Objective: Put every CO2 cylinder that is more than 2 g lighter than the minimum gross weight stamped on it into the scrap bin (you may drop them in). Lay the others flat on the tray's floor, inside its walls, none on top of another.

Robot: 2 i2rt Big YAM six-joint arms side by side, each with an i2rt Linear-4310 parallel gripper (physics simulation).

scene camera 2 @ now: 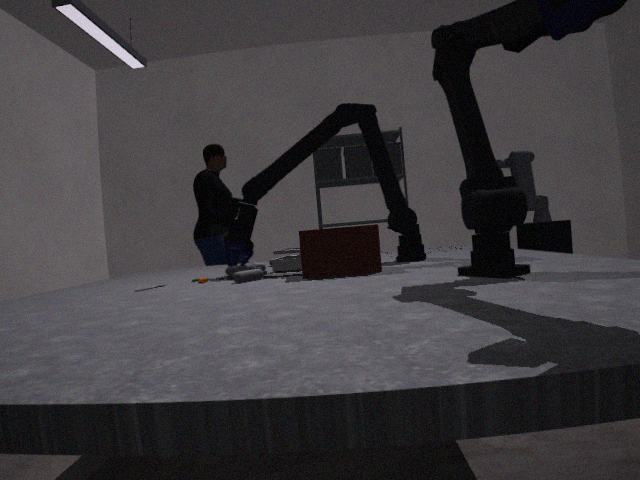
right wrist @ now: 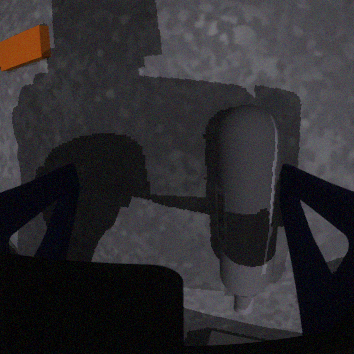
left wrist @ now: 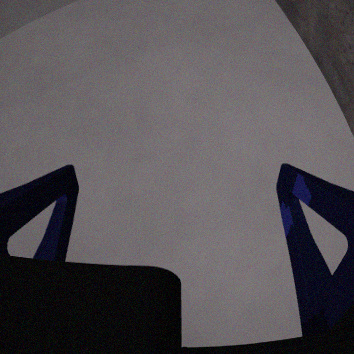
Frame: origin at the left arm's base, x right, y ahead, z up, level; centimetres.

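Where they show: left gripper, fingertip midpoint: (left wrist: 176,175); right gripper, fingertip midpoint: (scene camera 2: 233,269) (right wrist: 178,175); left arm's base, origin of the base link: (scene camera 2: 493,274); right arm's base, origin of the base link: (scene camera 2: 411,259).
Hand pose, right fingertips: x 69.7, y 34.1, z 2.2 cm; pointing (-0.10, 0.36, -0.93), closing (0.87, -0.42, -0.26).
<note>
Each offset is from my right fingertips to the top centre of the thing. "pt": to the spot under its first point.
A grey CO2 cylinder {dx +1.9, dy -3.6, dz +0.8 cm} (right wrist: 247,165) lies on the table in the right wrist view, its narrow neck toward the bottom. My right gripper (right wrist: 178,175) is open above the table; the cylinder lies within the span of its fingers, close beside the right-hand finger in the picture. No stamped text on it can be read. In scene camera 2, grey cylinders {dx -19.5, dy +0.4, dz +0.7 cm} (scene camera 2: 248,275) lie close together below the right gripper. A dark red bin {dx -28.9, dy -21.6, dz +9.8 cm} (scene camera 2: 340,252) stands to the right of them. My left gripper (left wrist: 176,175) is open and empty, high up. I cannot make out the tray for certain.
An orange object {dx -7.4, dy +11.0, dz -1.3 cm} (right wrist: 22,47) (scene camera 2: 203,280) lies near the cylinders. A low grey item {pt dx -5.9, dy -15.1, dz +0.1 cm} (scene camera 2: 285,264) stands behind, left of the red bin. A thin dark rod {dx -7.7, dy +25.6, dz -1.9 cm} (scene camera 2: 149,288) lies at the left. A person (scene camera 2: 209,206) stands behind the table, partly hidden by the right arm.
</note>
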